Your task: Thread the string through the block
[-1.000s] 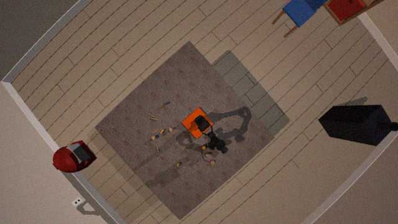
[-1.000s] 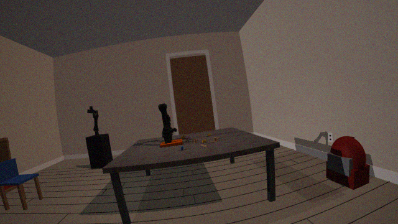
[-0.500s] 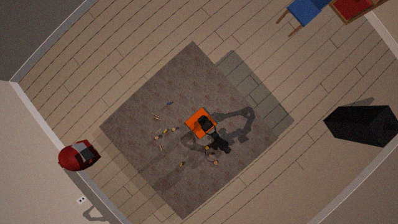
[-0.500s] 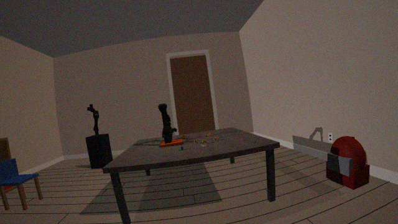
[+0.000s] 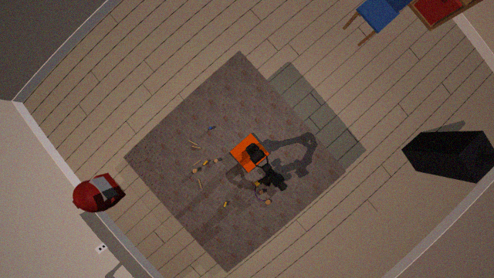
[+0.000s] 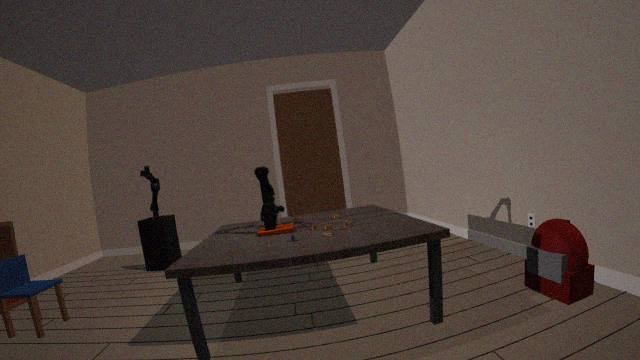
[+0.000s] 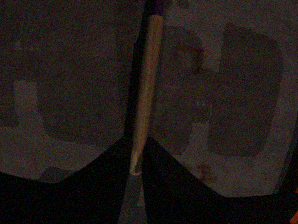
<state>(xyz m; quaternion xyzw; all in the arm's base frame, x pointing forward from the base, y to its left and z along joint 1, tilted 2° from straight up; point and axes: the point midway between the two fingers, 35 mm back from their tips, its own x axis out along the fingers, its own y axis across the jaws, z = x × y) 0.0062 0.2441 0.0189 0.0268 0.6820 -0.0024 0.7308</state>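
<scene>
Now: the thin wooden stick 40 mm ahead of my gripper tip and 10 mm above it. Round my gripper tip: purple string: 60 mm ahead, 10 mm above; then round wooden button: 150 mm ahead, 170 mm to the left, 10 mm above; then blue piece: 140 mm ahead, 570 mm to the right, 10 mm above.
</scene>
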